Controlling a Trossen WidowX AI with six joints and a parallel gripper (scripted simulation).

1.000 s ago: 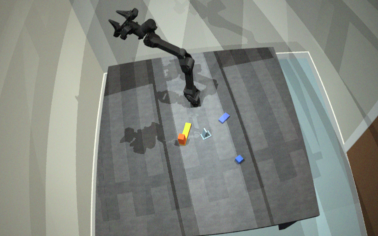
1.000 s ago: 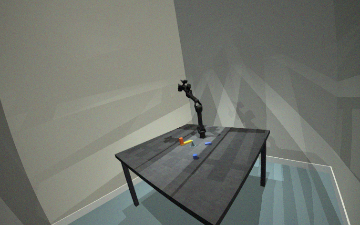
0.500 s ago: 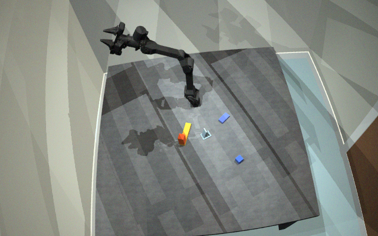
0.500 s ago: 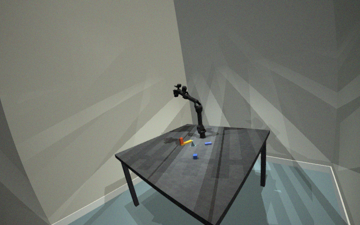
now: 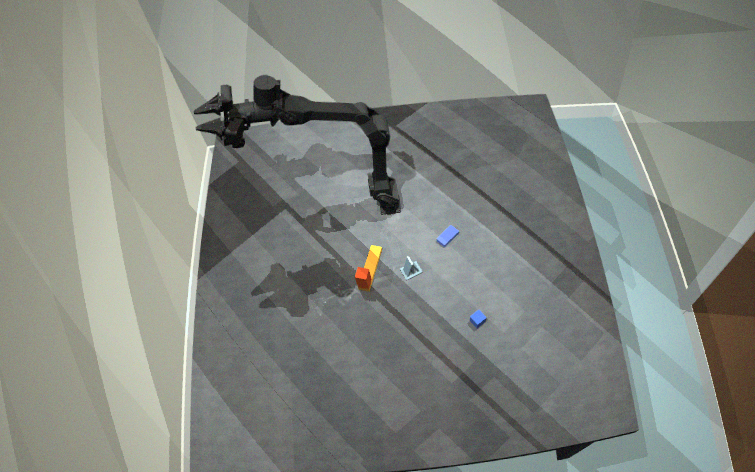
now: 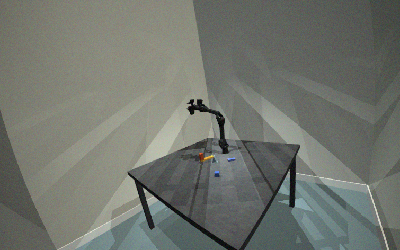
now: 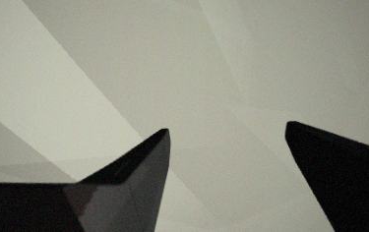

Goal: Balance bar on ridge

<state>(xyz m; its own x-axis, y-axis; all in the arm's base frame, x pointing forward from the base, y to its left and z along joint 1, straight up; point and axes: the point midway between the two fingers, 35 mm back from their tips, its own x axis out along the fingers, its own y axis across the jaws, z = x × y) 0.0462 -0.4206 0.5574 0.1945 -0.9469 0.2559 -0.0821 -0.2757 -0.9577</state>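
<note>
My gripper tip is now 620 mm to the right of the flat blue block, 560 mm above it and 90 mm short of it. Round my gripper tip: small blue cube (670 mm to the left, 550 mm below, 380 mm ahead).
</note>
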